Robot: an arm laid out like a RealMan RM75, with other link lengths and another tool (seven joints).
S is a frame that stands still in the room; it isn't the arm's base.
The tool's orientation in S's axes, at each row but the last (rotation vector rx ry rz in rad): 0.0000 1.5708 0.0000; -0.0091 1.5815 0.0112; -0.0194 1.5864 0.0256; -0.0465 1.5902 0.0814; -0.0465 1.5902 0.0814; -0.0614 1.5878 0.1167; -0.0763 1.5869 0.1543; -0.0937 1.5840 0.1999; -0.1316 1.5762 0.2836; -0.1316 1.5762 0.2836; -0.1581 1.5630 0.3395; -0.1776 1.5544 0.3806; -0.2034 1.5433 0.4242
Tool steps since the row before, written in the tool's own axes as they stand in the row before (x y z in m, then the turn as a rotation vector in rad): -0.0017 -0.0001 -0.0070 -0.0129 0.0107 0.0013; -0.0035 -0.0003 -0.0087 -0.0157 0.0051 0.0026; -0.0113 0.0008 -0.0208 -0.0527 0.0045 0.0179; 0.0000 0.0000 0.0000 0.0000 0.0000 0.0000; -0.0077 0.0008 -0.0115 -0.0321 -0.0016 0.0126; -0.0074 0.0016 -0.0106 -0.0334 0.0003 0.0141; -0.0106 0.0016 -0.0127 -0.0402 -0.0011 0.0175; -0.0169 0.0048 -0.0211 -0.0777 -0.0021 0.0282; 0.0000 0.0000 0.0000 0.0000 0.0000 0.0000; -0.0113 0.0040 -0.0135 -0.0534 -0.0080 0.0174; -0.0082 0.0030 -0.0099 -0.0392 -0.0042 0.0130; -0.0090 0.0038 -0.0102 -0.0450 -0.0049 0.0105; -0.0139 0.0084 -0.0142 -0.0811 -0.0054 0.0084
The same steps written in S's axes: -0.0070 -0.0001 0.0017 0.0013 0.0107 0.0129; -0.0087 -0.0004 0.0036 0.0027 0.0051 0.0157; -0.0206 0.0002 0.0116 0.0186 0.0048 0.0524; 0.0000 0.0000 0.0000 0.0000 0.0000 0.0000; -0.0114 -0.0003 0.0079 0.0134 -0.0013 0.0318; -0.0106 0.0001 0.0076 0.0147 0.0008 0.0331; -0.0125 -0.0008 0.0109 0.0184 -0.0005 0.0398; -0.0212 -0.0003 0.0175 0.0300 -0.0019 0.0770; 0.0000 0.0000 0.0000 0.0000 0.0000 0.0000; -0.0137 -0.0007 0.0117 0.0204 -0.0081 0.0523; -0.0101 -0.0012 0.0084 0.0147 -0.0043 0.0386; -0.0106 -0.0011 0.0092 0.0127 -0.0066 0.0442; -0.0160 0.0002 0.0145 0.0119 -0.0128 0.0798
